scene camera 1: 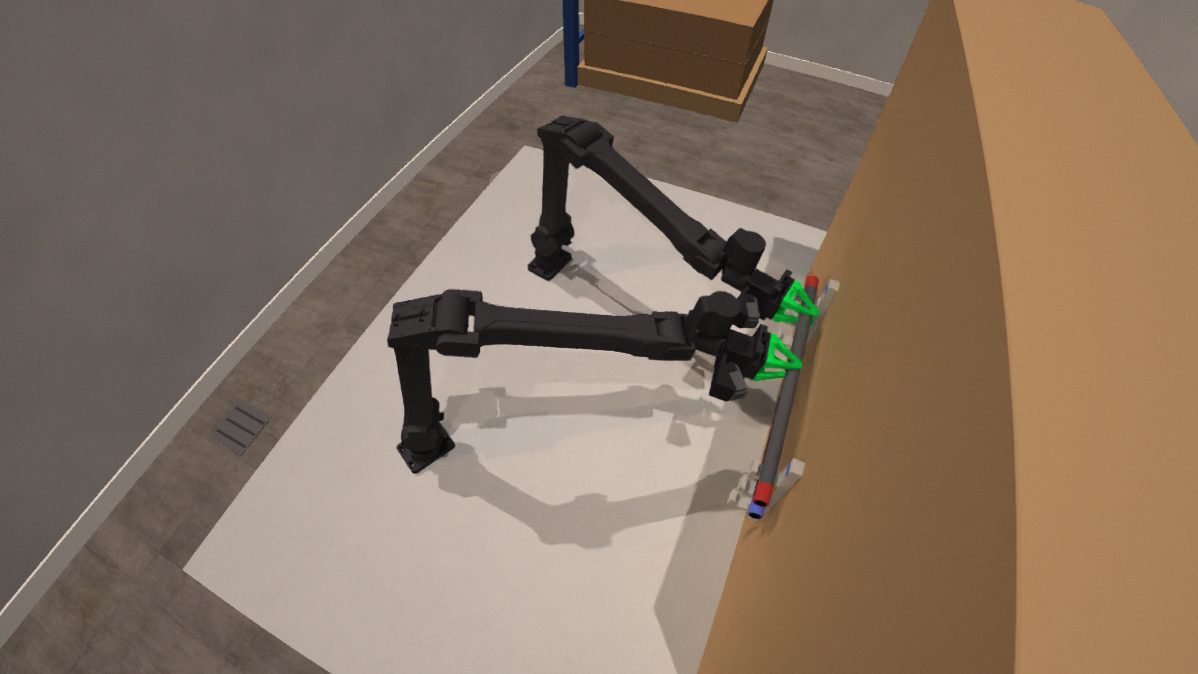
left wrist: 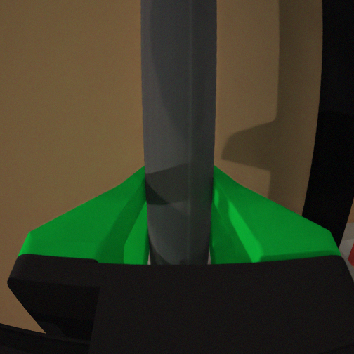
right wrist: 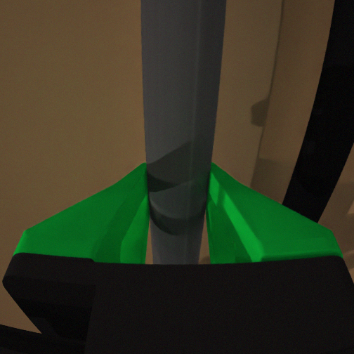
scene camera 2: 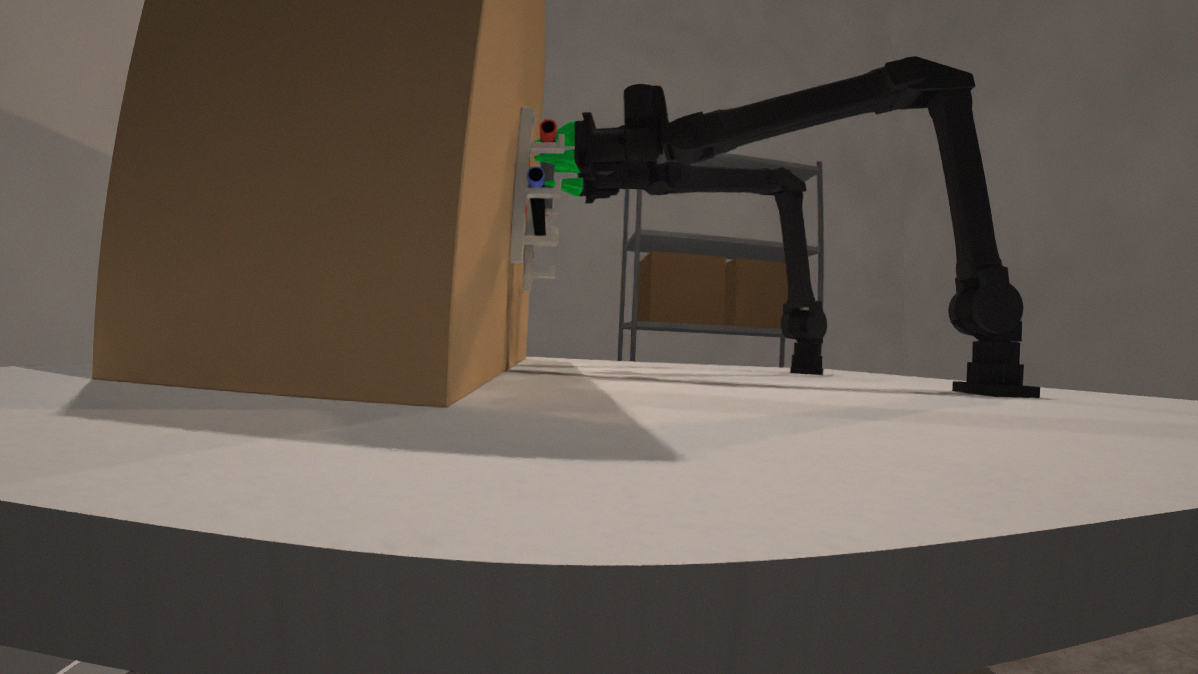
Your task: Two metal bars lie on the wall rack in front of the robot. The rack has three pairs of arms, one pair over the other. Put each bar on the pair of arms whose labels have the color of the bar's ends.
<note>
In view: my left gripper [scene camera 2: 534, 150], my right gripper [scene camera 1: 798, 369], a grey bar [left wrist: 177, 52], a black bar [scene camera 2: 537, 204] and a brown wall panel [scene camera 1: 990, 412].
The grey bar is seen too in the right wrist view [right wrist: 181, 55]. My left gripper also shows in scene camera 1 [scene camera 1: 815, 318] and in the left wrist view [left wrist: 178, 176]. My right gripper is seen too in the right wrist view [right wrist: 177, 174] and in scene camera 2 [scene camera 2: 542, 175].
</note>
